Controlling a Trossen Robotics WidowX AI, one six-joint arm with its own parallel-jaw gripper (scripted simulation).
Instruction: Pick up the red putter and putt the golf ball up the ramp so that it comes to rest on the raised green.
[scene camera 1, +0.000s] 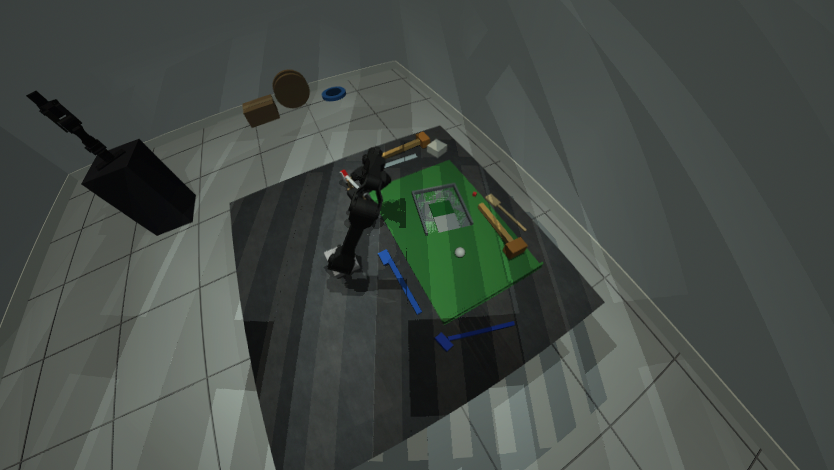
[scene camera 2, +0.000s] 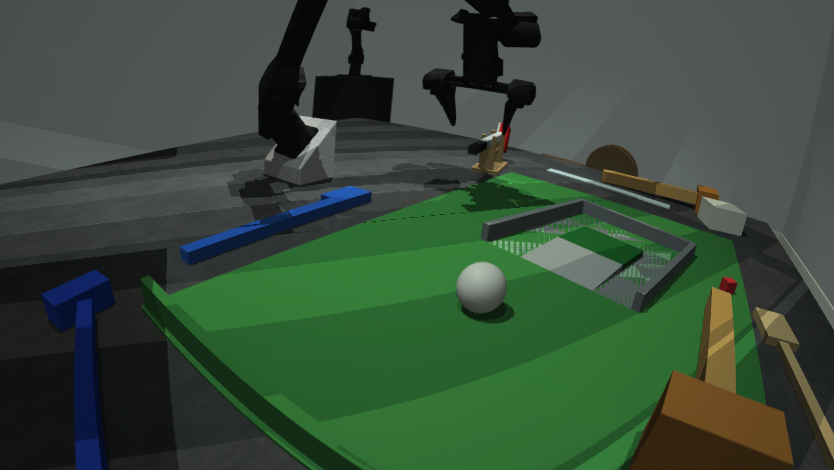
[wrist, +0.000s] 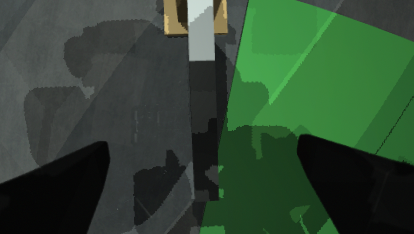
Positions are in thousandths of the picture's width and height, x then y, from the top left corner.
Scene:
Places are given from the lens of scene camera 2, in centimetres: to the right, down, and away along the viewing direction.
my gripper (scene camera 2: 574, 276): 11, -18, 78
wooden mallet (scene camera 2: 844, 886): 15, 10, 18
white block (scene camera 2: 859, 459): 57, -4, 69
white golf ball (scene camera 2: 577, 612): 5, 4, 36
The marked spots on the wooden mallet and the white block are 67 cm apart.

